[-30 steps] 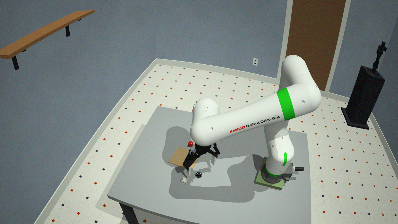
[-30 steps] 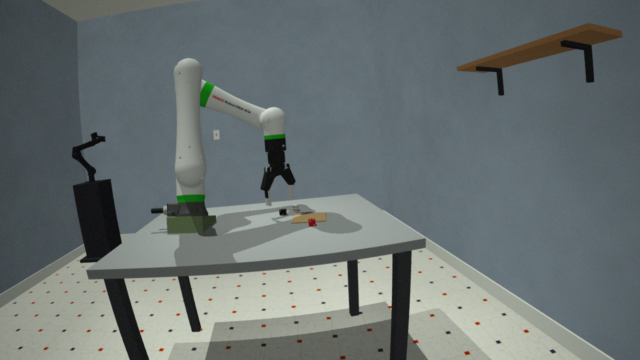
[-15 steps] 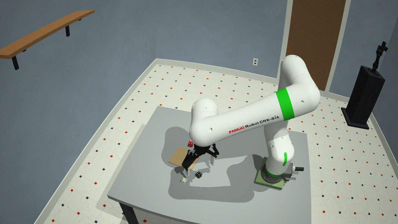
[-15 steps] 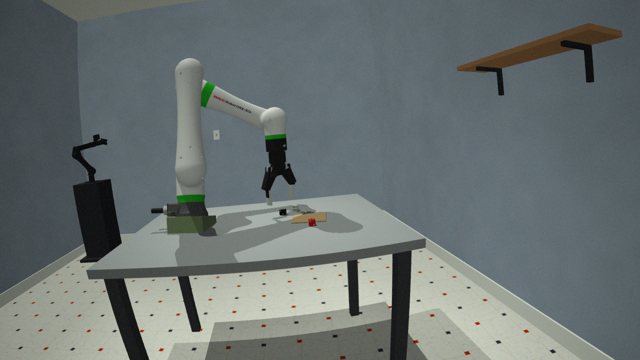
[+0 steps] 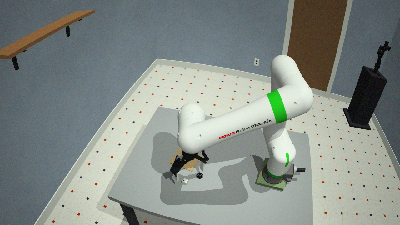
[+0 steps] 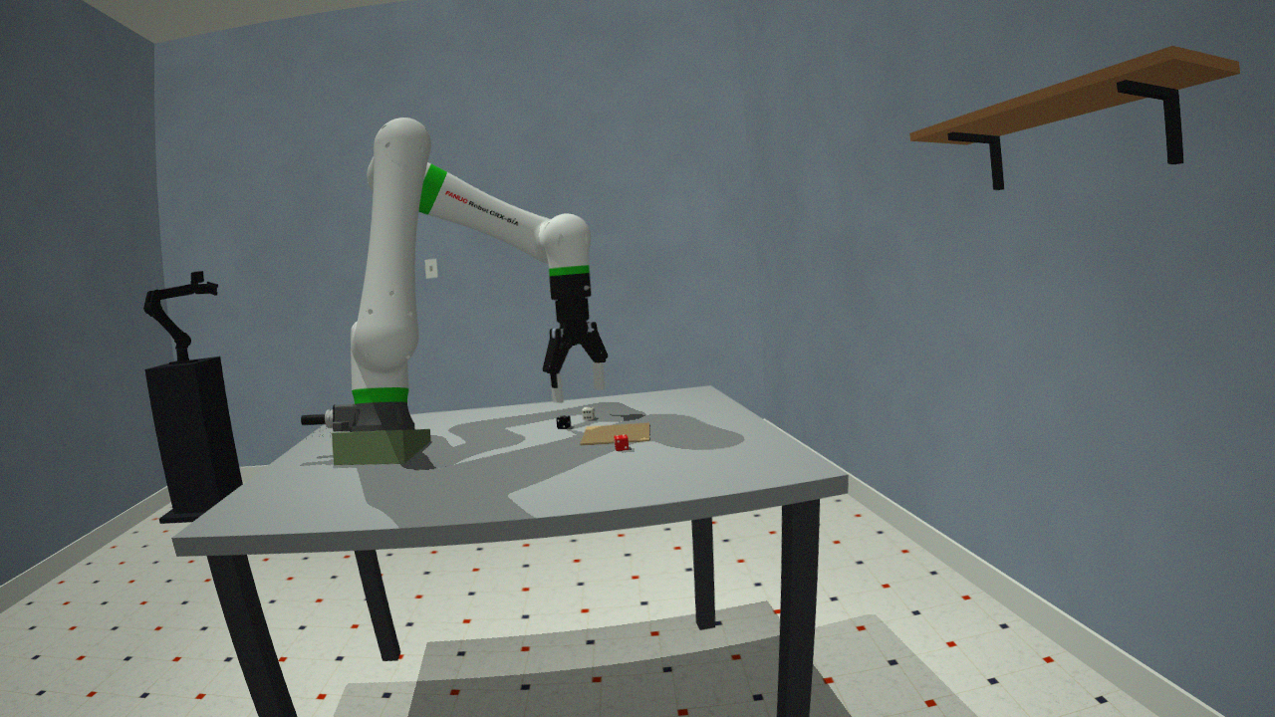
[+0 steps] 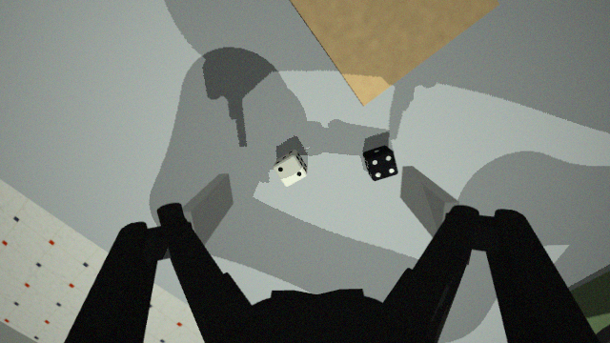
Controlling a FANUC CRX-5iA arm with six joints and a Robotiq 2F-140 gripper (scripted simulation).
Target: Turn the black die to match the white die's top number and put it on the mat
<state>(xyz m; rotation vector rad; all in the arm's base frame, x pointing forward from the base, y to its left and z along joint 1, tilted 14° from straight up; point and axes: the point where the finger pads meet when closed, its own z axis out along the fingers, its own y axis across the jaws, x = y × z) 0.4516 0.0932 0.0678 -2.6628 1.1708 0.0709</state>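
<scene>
My hand is 20 mm short of the white die, 20 mm to the right of it and 60 mm above it. The rest, counted from my hand: black die (50 mm behind, 50 mm to the right, 60 mm below); tan mat (60 mm ahead, 160 mm to the right, 70 mm below); red die (50 mm ahead, 270 mm to the right, 60 mm below).
</scene>
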